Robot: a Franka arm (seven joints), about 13 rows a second.
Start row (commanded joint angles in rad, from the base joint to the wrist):
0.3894, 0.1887, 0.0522, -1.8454, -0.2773, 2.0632, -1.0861
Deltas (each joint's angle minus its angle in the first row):
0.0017, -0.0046, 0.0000, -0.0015, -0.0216, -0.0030, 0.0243
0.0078, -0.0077, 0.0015, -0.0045, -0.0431, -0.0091, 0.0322
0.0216, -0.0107, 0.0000, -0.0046, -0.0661, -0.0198, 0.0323
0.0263, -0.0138, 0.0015, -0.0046, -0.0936, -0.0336, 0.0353
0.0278, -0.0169, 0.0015, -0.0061, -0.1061, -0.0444, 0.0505
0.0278, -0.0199, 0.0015, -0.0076, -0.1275, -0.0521, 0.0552
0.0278, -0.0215, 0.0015, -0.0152, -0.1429, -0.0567, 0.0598
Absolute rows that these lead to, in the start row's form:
0.3911, 0.1841, 0.0522, -1.8469, -0.2989, 2.0602, -1.0618
0.3972, 0.1810, 0.0537, -1.8499, -0.3204, 2.0541, -1.0539
0.4110, 0.1780, 0.0522, -1.8500, -0.3434, 2.0434, -1.0538
0.4157, 0.1749, 0.0537, -1.8500, -0.3709, 2.0296, -1.0508
0.4172, 0.1718, 0.0537, -1.8515, -0.3834, 2.0188, -1.0356
0.4172, 0.1688, 0.0537, -1.8530, -0.4048, 2.0111, -1.0309
0.4172, 0.1672, 0.0537, -1.8606, -0.4202, 2.0065, -1.0263

